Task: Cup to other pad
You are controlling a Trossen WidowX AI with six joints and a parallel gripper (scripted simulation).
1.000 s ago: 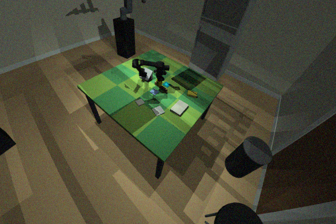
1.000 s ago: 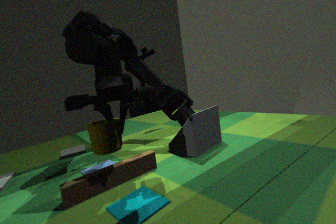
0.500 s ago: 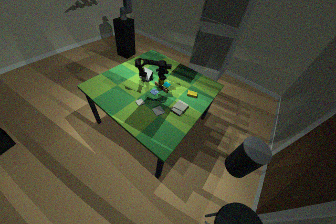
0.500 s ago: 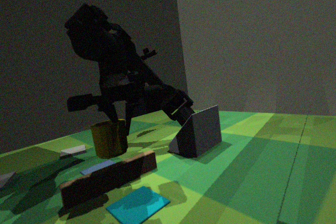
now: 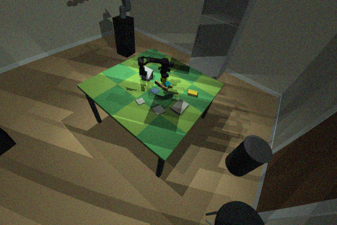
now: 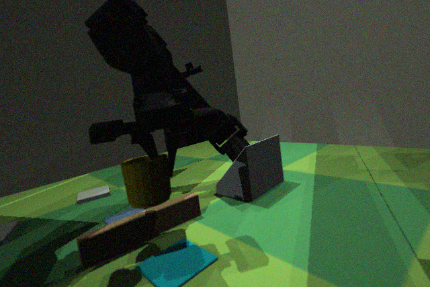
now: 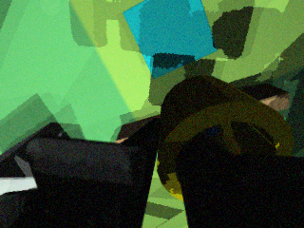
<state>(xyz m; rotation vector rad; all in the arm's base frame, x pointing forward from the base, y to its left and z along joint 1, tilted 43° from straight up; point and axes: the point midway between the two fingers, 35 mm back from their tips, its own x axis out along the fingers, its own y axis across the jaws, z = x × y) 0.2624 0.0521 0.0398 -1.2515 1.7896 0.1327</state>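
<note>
The cyan pad is 11 cm below my gripper tip, 5 cm to the left of it and 4 cm ahead of it. From my gripper tip the other things lie so: wooden bar 9 cm below, 5 cm to the right, 2 cm ahead; then blue-grey pad 15 cm to the right, 11 cm below, 1 cm behind; then yellow cup 2 cm to the right, 2 cm ahead.
</note>
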